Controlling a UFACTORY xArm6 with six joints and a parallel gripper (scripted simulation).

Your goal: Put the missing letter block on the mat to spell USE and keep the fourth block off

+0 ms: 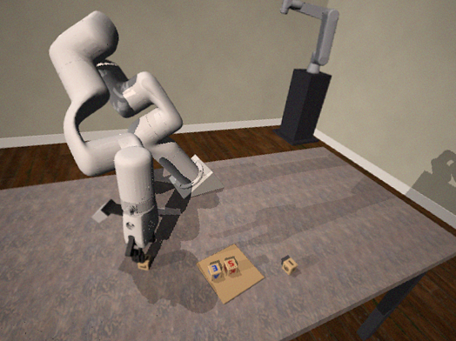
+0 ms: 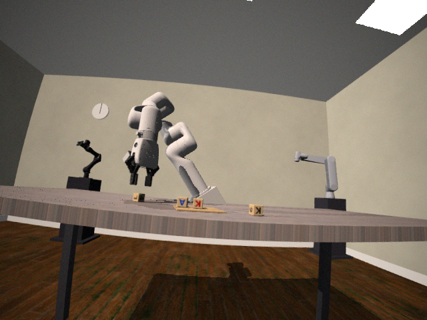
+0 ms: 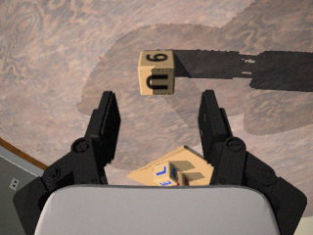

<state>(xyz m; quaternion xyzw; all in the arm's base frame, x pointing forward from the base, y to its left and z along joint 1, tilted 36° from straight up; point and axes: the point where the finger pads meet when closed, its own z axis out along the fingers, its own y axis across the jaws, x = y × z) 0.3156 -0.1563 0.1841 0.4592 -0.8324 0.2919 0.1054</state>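
My hand is 6 cm above the block. Round my hand: tan mat (21 cm to the left, 10 cm ahead, 7 cm below).
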